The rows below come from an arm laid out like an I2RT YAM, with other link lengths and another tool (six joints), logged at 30 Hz.
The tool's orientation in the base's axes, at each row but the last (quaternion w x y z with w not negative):
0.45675, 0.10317, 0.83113, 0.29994
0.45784, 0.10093, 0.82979, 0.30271
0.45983, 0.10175, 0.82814, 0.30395
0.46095, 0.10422, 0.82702, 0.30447
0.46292, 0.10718, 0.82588, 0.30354
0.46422, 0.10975, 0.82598, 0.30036
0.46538, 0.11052, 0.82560, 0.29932
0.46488, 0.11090, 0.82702, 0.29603
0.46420, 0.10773, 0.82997, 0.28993
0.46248, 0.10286, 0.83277, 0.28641
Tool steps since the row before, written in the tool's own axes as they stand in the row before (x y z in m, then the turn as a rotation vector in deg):
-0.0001, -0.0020, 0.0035, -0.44, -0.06, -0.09
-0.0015, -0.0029, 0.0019, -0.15, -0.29, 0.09
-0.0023, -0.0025, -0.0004, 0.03, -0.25, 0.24
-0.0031, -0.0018, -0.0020, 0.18, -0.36, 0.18
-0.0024, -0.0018, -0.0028, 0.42, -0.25, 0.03
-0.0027, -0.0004, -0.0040, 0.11, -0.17, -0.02
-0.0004, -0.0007, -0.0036, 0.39, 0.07, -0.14
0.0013, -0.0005, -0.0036, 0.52, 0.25, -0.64
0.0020, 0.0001, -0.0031, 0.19, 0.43, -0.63
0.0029, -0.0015, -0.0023, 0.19, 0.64, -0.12
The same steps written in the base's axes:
0.0031, -0.0002, -0.0025, 0.18, -0.28, 0.31
0.0027, -0.0022, -0.0014, 0.19, -0.26, -0.10
0.0012, -0.0032, 0.0003, 0.21, -0.09, -0.26
0.0003, -0.0036, 0.0019, 0.09, -0.13, -0.41
-0.0008, -0.0037, 0.0017, -0.18, 0.01, -0.46
-0.0018, -0.0031, 0.0032, -0.06, -0.09, -0.17
-0.0027, -0.0022, 0.0013, -0.34, 0.18, -0.18
-0.0037, -0.0012, 0.0002, -0.84, 0.19, 0.03
-0.0037, -0.0002, -0.0001, -0.67, 0.19, 0.37
-0.0034, -0.0008, -0.0020, -0.26, 0.56, 0.28

